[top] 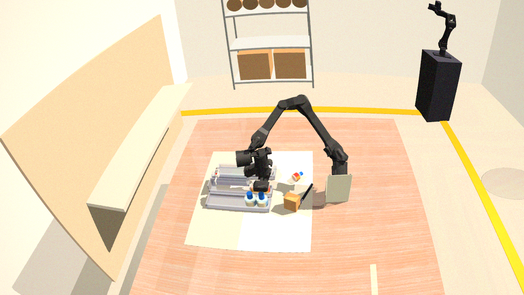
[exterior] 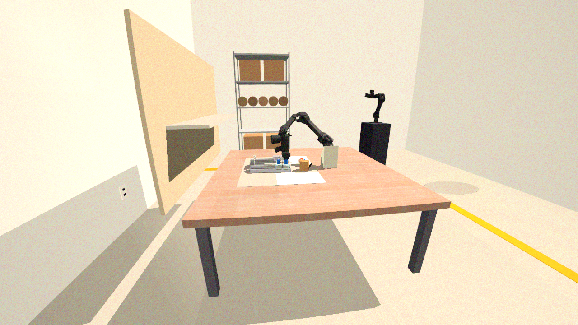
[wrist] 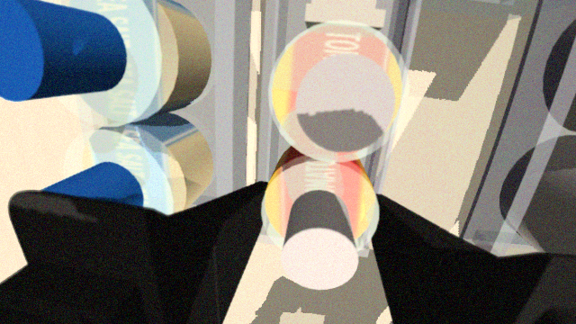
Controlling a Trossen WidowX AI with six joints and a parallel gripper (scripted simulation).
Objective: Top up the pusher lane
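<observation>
The orange box is 11 cm to the left of my gripper tip and 11 cm behind it. The rest, counted from my gripper tip: blue-lidded jar (16 cm behind, 8 cm to the right, 1 cm below); then black rod (18 cm behind, 4 cm to the left, 2 cm below); then lane rack (14 cm ahead, 5 cm to the right, 1 cm below).
</observation>
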